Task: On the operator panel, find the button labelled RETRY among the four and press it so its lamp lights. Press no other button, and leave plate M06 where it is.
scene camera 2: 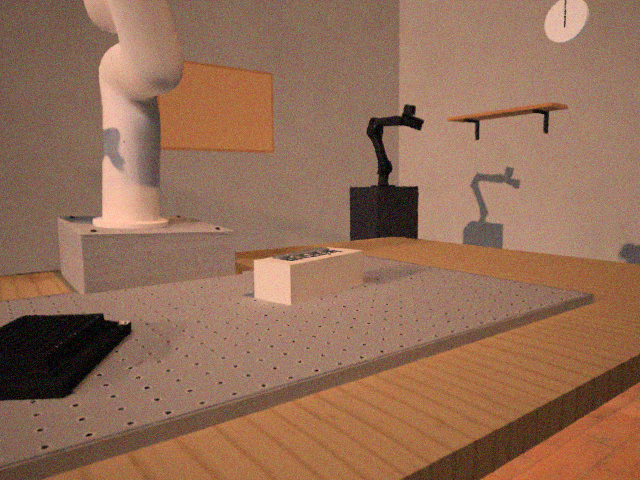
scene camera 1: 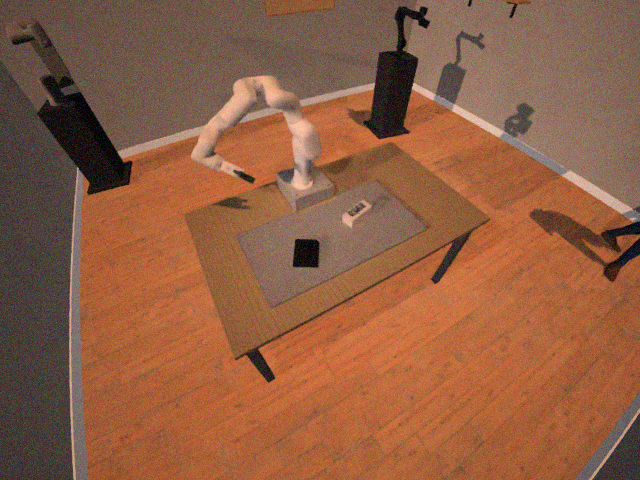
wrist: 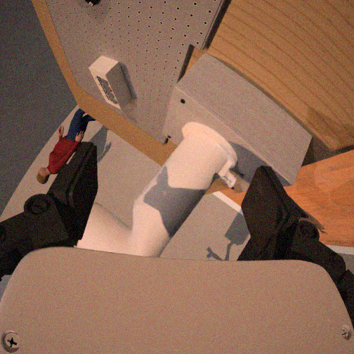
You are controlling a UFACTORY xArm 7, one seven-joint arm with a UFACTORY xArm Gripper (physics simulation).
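Where they show: gripper, fingertip midpoint: (scene camera 1: pixel 251 180); arm's base at its link origin: (scene camera 2: pixel 131 224) (scene camera 1: pixel 302 182).
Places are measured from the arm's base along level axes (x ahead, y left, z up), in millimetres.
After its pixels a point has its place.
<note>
The operator panel (scene camera 1: pixel 356 212) {x 305, y 202, z -35 mm} (scene camera 2: pixel 326 280) {x 326, y 222, z -67 mm} (wrist: pixel 118 82) is a small white box on the grey perforated board. Dark button markings show on its top face, but they are too small to read, so RETRY cannot be picked out and no lit lamp can be made out. A black stepped slab (scene camera 1: pixel 306 253) {x 445, y -134, z -62 mm} (scene camera 2: pixel 51 351) {x 490, y -112, z -61 mm} lies on the board apart from the panel; whether it is or holds plate M06 cannot be told. My gripper (scene camera 1: pixel 249 177) {x 76, y -282, z 157 mm} (wrist: pixel 175 176) is open and empty, held high near the table's back left edge, far from the panel. It does not show in scene camera 2.
The grey board (scene camera 1: pixel 268 273) {x 472, y -336, z -87 mm} (scene camera 2: pixel 320 361) {x 550, y 97, z -87 mm} (wrist: pixel 150 30) lies on the wooden table (scene camera 1: pixel 217 268) {x 345, y -565, z -101 mm} (scene camera 2: pixel 320 434) {x 639, y 51, z -100 mm}. The arm's grey base block (scene camera 1: pixel 310 195) {x 105, y 12, z -18 mm} (scene camera 2: pixel 155 260) {x 104, y 24, z -52 mm} (wrist: pixel 240 110) stands behind the board. Black pedestals (scene camera 1: pixel 392 93) (scene camera 1: pixel 85 144) stand beyond the table.
</note>
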